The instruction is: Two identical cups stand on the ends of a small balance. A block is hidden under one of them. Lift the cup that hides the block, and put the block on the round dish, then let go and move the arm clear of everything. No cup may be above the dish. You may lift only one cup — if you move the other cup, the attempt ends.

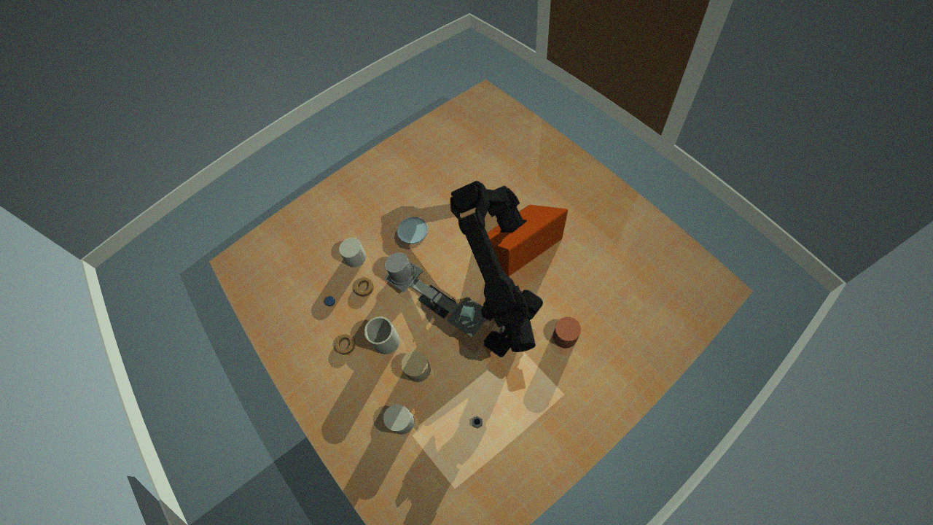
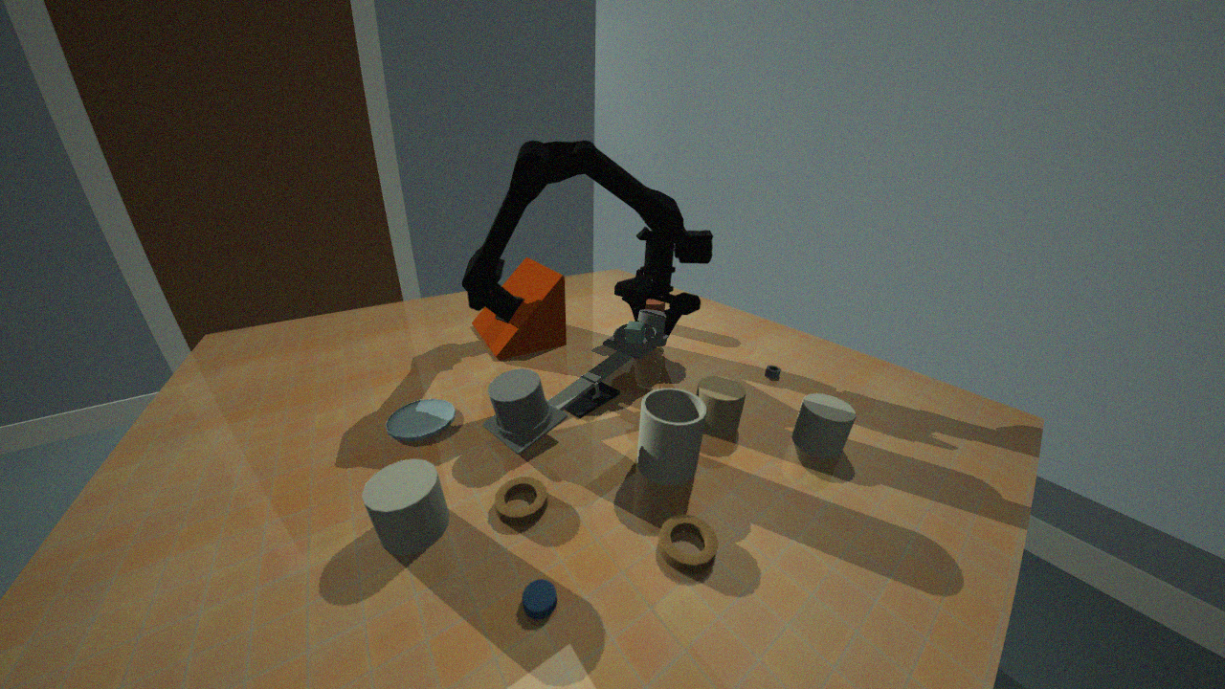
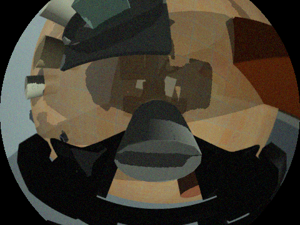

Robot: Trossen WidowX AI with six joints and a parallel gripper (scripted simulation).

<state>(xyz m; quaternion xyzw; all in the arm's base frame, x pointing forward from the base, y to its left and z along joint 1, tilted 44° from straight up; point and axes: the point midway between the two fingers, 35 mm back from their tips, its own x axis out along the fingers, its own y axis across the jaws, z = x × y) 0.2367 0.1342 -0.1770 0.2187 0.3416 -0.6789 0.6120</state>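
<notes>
The pale green block is 12 cm to the right of my gripper tip, 6 cm ahead of it and 5 cm above it. From my gripper tip the other things lie so: balance: 24 cm to the right, 7 cm ahead; nut: 24 cm ahead, 10 cm to the left, 3 cm below; red cylinder: 9 cm to the left, 9 cm behind.
</notes>
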